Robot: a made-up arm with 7 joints. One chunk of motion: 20 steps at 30 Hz.
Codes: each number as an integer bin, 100 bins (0 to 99) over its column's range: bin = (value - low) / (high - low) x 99, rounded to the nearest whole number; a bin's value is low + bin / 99 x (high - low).
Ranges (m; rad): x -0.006..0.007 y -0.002..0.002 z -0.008..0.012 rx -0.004..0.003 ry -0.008..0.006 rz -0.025..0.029
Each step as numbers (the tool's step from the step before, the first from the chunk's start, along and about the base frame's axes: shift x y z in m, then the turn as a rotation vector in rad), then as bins.
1 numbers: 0.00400 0.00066 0.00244 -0.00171 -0.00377 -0.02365
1 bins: 76 66 52 32 30 2
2 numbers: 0.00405 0.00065 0.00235 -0.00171 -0.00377 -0.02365
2 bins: 77 66 51 32 30 2
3 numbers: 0.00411 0.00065 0.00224 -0.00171 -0.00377 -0.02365
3 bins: 77 66 51 32 30 2
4 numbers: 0.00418 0.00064 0.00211 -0.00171 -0.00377 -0.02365
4 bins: 78 65 50 32 30 2
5 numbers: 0.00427 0.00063 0.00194 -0.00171 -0.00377 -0.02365
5 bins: 78 65 49 32 30 2
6 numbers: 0.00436 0.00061 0.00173 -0.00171 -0.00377 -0.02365
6 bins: 79 65 48 32 30 2
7 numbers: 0.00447 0.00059 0.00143 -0.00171 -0.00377 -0.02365
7 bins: 80 64 47 32 30 2
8 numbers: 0.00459 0.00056 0.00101 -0.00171 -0.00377 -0.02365
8 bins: 81 63 45 32 30 2
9 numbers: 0.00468 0.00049 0.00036 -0.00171 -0.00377 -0.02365
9 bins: 81 62 41 32 30 2
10 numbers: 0.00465 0.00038 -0.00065 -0.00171 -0.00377 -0.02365
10 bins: 81 59 36 32 30 2
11 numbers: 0.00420 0.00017 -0.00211 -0.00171 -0.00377 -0.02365
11 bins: 78 54 29 32 30 2
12 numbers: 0.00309 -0.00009 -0.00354 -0.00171 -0.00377 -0.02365
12 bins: 69 47 22 32 30 2
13 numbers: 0.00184 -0.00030 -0.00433 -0.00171 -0.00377 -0.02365
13 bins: 60 42 18 32 30 2
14 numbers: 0.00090 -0.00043 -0.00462 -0.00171 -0.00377 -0.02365
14 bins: 53 39 17 32 30 2
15 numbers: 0.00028 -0.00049 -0.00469 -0.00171 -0.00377 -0.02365
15 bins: 48 37 16 32 30 2
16 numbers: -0.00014 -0.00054 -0.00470 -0.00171 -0.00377 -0.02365
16 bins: 45 36 16 32 30 2
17 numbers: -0.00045 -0.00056 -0.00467 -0.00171 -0.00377 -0.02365
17 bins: 42 36 16 32 30 2
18 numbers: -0.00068 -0.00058 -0.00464 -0.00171 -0.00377 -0.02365
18 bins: 41 35 17 32 30 2
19 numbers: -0.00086 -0.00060 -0.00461 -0.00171 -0.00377 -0.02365
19 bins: 39 35 17 32 30 2
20 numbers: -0.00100 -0.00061 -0.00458 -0.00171 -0.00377 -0.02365
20 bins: 38 34 17 32 30 2
